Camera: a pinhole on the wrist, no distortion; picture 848 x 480 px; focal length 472.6 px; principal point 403.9 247.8 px. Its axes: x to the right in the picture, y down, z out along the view. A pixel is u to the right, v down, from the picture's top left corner.
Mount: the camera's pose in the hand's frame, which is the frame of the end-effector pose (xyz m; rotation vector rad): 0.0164 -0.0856 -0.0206 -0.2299 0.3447 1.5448
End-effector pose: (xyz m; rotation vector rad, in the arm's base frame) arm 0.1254 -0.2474 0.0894 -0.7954 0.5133 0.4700
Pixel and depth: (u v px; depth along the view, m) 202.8 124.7 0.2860
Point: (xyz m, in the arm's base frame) 0.3411 -0.0676 0.2446
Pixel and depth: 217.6 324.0 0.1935
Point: 0.2230 -0.1559 0.2489
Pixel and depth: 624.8 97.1 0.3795
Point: 0.1963 0.1155 0.0304
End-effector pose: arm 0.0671 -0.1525 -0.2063 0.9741 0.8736 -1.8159
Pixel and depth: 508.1 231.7 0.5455
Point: 0.1288 -0.6401 -0.1110
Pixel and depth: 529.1 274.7 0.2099
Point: 0.0578 -0.3081 -0.1608
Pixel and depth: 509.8 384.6 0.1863
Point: 0.0563 -0.2727 -0.1254
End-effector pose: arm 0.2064 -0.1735 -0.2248 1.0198 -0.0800 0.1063
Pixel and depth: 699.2 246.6 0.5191
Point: 0.2024 -0.2572 0.3026
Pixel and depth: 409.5 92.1 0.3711
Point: 0.3588 -0.4081 -0.0002
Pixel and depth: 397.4 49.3 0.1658
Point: 0.3051 -0.2946 -0.1710
